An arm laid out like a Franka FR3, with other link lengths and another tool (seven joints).
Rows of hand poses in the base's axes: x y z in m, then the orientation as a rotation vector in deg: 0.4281 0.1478 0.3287 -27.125 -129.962 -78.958; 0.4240 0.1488 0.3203 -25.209 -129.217 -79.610; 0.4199 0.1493 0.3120 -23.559 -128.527 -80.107; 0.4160 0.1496 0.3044 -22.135 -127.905 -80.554; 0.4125 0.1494 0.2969 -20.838 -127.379 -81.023; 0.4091 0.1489 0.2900 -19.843 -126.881 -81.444; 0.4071 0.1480 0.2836 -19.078 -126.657 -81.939; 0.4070 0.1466 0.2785 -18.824 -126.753 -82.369; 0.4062 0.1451 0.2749 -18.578 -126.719 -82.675; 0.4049 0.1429 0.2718 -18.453 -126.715 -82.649; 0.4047 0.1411 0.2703 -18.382 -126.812 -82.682; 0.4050 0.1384 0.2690 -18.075 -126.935 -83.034; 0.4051 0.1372 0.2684 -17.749 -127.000 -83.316; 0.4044 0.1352 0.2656 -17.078 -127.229 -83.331; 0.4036 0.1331 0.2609 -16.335 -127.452 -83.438; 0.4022 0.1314 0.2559 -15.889 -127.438 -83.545
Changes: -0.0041 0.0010 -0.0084 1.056 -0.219 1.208; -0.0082 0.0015 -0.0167 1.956 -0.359 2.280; -0.0121 0.0018 -0.0243 2.757 -0.483 3.200; -0.0156 0.0016 -0.0318 3.499 -0.668 4.001; -0.0190 0.0011 -0.0387 4.146 -0.778 4.611; -0.0210 0.0002 -0.0451 4.653 -1.070 4.971; -0.0211 -0.0012 -0.0502 4.870 -1.426 4.941; -0.0219 -0.0027 -0.0538 5.088 -1.623 4.988; -0.0232 -0.0049 -0.0569 5.100 -1.642 5.081; -0.0234 -0.0067 -0.0584 5.080 -1.750 5.090; -0.0231 -0.0094 -0.0597 5.253 -2.103 5.118; -0.0230 -0.0106 -0.0603 5.422 -2.384 5.200; -0.0237 -0.0126 -0.0631 5.436 -2.751 5.573; -0.0245 -0.0147 -0.0678 5.511 -3.182 5.955; -0.0259 -0.0164 -0.0728 5.652 -3.355 6.203
